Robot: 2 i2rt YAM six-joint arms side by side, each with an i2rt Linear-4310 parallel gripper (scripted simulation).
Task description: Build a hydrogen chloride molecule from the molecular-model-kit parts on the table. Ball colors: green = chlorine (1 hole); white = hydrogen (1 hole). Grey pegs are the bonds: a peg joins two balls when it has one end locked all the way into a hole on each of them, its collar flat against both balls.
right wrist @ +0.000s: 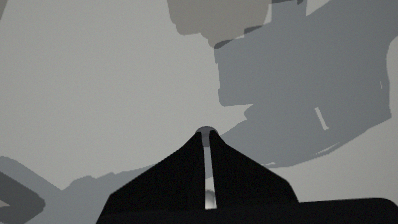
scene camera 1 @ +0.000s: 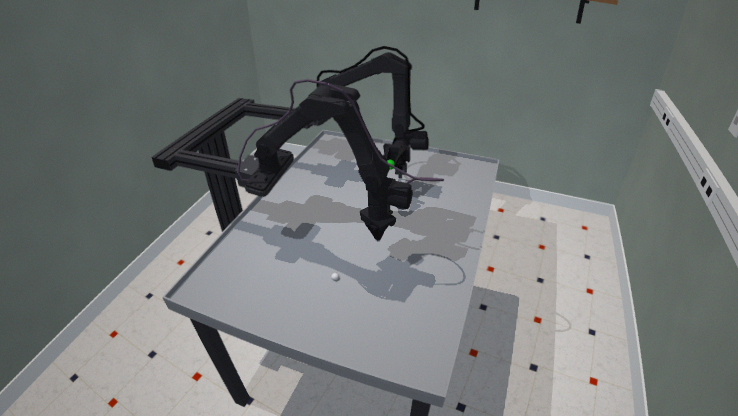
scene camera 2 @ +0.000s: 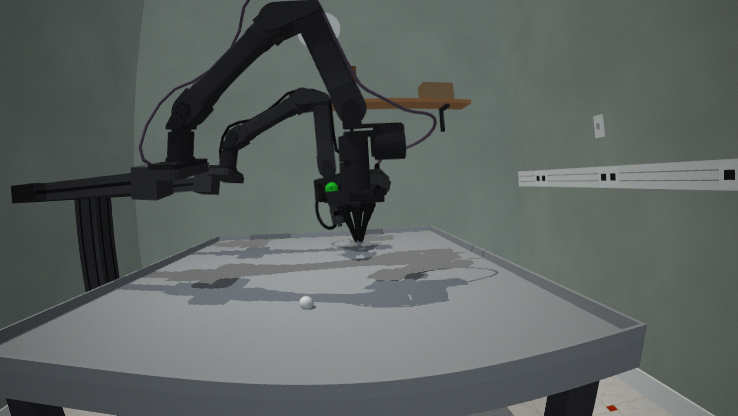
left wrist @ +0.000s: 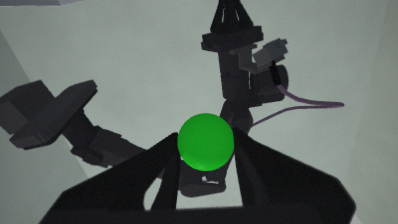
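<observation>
Left wrist view: my left gripper (left wrist: 205, 138) and a green ball (left wrist: 205, 141). Right wrist view: my right gripper (right wrist: 206, 139) shows, while the green ball is out of frame in the right wrist view. The right gripper is visible in scene camera 1 as well (scene camera 1: 378, 239), and scene camera 2 shows the same gripper (scene camera 2: 359, 241).
</observation>
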